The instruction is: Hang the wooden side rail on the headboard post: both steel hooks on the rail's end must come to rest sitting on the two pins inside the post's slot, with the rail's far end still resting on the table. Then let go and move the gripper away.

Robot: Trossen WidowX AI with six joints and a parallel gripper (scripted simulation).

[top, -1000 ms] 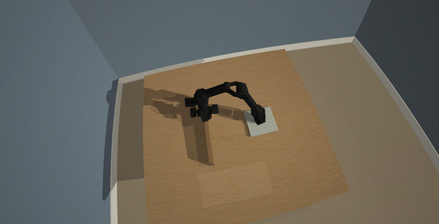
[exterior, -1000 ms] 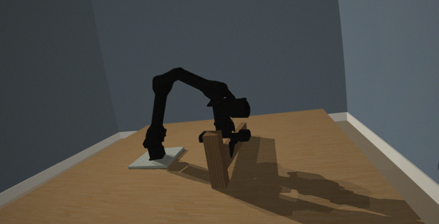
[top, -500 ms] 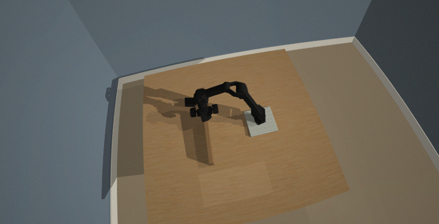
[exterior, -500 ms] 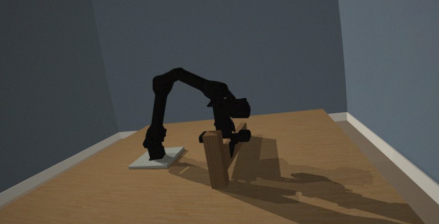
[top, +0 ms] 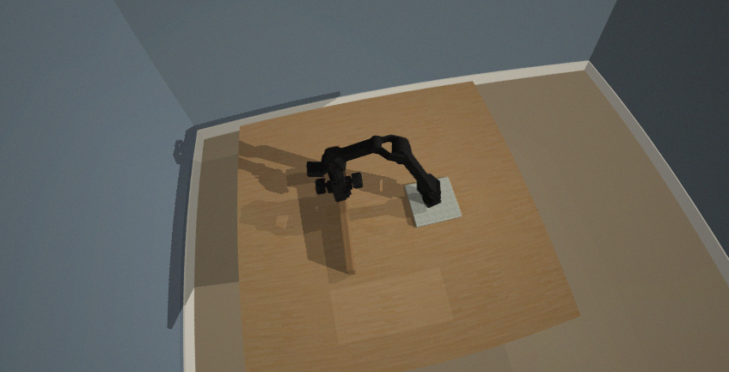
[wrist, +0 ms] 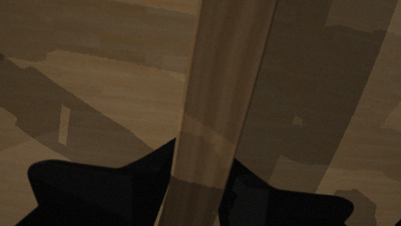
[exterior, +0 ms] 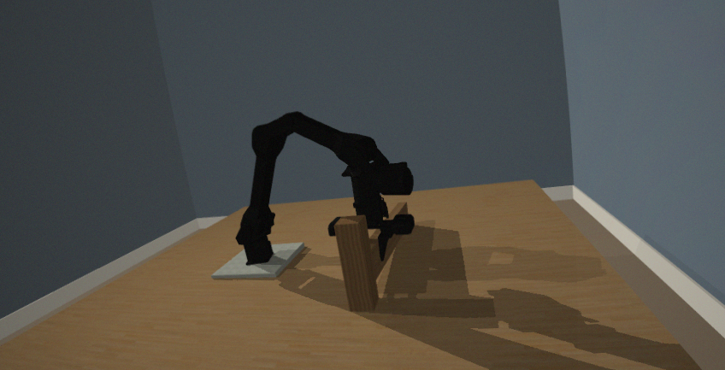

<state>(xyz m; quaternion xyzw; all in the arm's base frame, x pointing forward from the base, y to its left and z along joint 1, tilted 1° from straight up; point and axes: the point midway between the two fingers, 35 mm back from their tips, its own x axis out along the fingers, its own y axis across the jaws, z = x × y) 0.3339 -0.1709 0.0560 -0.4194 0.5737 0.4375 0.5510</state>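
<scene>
Now: the wooden headboard post 11 cm to the right of my gripper tip, 4 cm above it and 3 cm behind it.
</scene>
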